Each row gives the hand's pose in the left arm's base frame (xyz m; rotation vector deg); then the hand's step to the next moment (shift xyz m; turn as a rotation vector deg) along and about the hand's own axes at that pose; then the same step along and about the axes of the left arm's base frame.
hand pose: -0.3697 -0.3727 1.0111 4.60 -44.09 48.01
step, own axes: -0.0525 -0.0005 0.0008 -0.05 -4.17 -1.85
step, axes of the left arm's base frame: -0.0222 -0.0342 -0.0331 3.96 -2.23 -0.45
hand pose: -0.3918 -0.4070 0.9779 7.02 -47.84 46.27
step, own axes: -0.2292 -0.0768 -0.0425 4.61 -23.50 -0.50
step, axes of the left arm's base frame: -0.0129 -0.1724 -0.1742 18.16 -13.59 7.69
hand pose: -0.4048 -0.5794 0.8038 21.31 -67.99 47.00
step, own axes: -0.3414 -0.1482 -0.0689 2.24 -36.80 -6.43
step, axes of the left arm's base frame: 0.1072 -0.1785 -0.3161 31.52 -19.43 5.43
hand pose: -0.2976 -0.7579 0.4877 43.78 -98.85 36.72
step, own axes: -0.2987 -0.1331 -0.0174 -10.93 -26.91 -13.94
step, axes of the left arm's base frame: 0.1725 -0.0211 -0.2776 31.29 -5.15 -5.71
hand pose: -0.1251 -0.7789 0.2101 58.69 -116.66 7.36
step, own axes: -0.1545 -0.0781 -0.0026 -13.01 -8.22 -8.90
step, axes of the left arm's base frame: 0.1062 0.0451 -0.1291 15.60 6.38 -5.67
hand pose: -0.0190 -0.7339 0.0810 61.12 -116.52 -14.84
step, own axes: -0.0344 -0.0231 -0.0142 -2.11 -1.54 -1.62
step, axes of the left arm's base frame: 0.0352 0.0144 -0.0218 2.78 0.94 -0.91
